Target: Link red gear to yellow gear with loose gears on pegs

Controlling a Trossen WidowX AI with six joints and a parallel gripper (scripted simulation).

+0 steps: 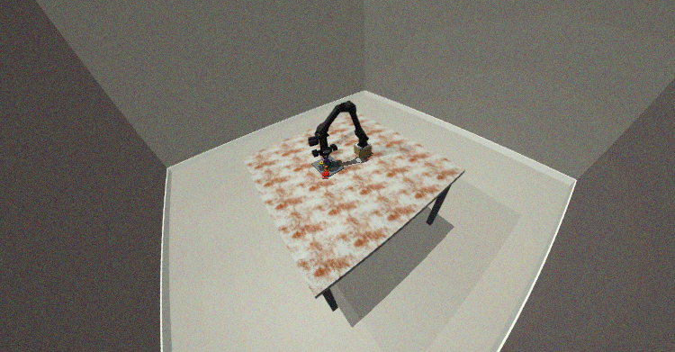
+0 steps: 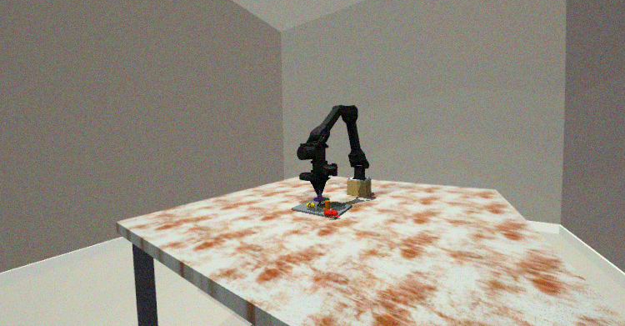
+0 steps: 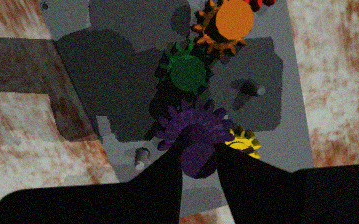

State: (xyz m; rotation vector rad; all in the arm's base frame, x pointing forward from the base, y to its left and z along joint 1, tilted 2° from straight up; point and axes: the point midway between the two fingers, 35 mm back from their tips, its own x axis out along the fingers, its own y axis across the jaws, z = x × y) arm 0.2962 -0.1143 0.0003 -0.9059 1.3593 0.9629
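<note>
Right now the green gear is 1 cm ahead of my gripper tip, 4 cm to the left of it and 4 cm below it. Also, from my gripper tip: purple gear (1 cm below); yellow gear (2 cm ahead, 4 cm to the right, 4 cm below); orange gear (5 cm ahead, 6 cm to the left, 4 cm below).
</note>
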